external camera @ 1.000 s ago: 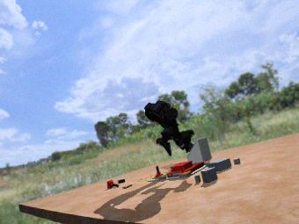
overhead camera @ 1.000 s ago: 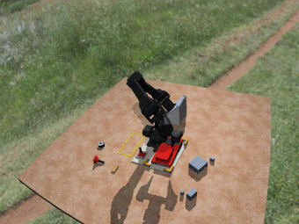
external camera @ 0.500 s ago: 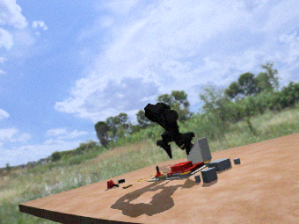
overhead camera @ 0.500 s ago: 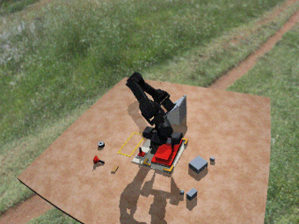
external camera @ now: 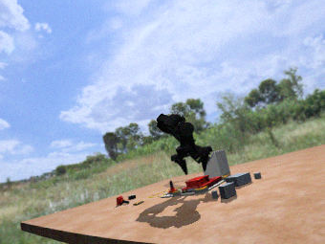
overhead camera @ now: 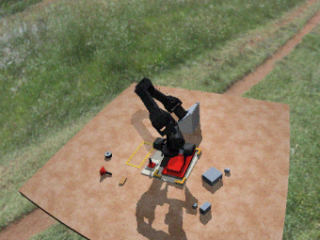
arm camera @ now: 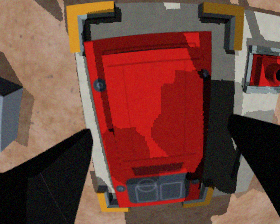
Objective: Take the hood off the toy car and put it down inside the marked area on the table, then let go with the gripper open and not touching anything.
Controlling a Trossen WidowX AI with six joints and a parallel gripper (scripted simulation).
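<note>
The red hood is 30 mm below my gripper tip. From my gripper tip the other things lie so: dark ring: 10 mm ahead, 400 mm to the right, 70 mm below; tan block: 150 mm ahead, 230 mm to the right, 70 mm below.
</note>
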